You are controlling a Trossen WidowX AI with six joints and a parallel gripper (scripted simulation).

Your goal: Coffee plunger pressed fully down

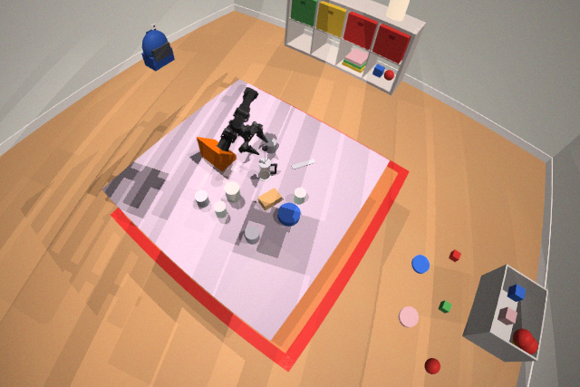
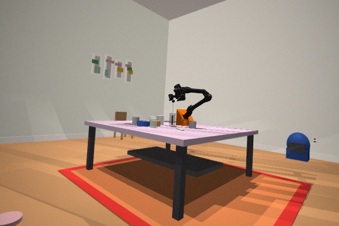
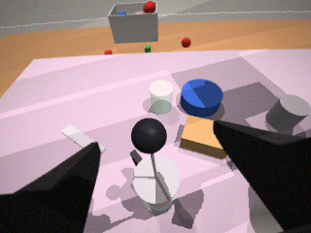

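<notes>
My gripper tip is now 13 cm above the coffee press, 2 cm to the right of it and 1 cm short of it. Round my gripper tip: blue disc 27 cm ahead, 24 cm below, 10 cm to the right; then white flat strip 26 cm below, 23 cm to the left, 12 cm ahead; then tan block 24 cm below, 14 cm ahead, 10 cm to the right.
</notes>
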